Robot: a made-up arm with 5 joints.
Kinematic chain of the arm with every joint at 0, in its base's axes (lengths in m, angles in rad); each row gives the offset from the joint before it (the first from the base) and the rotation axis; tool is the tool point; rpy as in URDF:
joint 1: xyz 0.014 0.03 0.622 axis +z
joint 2: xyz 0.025 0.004 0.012 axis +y
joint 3: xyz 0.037 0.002 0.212 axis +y
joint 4: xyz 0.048 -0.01 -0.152 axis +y
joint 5: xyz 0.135 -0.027 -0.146 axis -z
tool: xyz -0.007 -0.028 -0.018 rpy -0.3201 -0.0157 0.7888
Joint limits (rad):
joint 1: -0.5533..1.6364
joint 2: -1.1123..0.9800
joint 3: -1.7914..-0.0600
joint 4: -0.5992..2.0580
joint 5: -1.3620..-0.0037
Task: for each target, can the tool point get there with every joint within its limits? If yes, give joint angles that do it. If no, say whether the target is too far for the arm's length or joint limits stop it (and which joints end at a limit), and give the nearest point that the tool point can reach.
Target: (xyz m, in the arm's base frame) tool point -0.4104 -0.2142 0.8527
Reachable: no: joint limits stop it (at a limit: joint 2, joint 3, joint 4, joint 5) | nearest point -0.3073 -0.1549 1.0166 | short by 0.203 m
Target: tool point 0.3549 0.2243 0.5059
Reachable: yes | joints 0.6594 0.4705 -0.9198 0.5958 -0.8188
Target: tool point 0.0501 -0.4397 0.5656
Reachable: no: joint limits stop it (at a limit: joint 1) | nearest point 0.2187 -0.1668 0.5656 | short by 0.321 m
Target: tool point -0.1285 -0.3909 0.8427
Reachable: no: joint limits stop it (at a limit: joint 2, joint 3, joint 4, joint 5) | nearest point -0.1049 -0.3211 1.0166 | short by 0.189 m
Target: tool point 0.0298 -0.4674 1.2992
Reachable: no: too far | nearest point 0.0240 -0.2841 1.0926 | short by 0.276 m
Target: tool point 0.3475 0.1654 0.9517
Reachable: yes | joints 0.5528 -0.2384 -1.0190 -0.1404 -0.2250
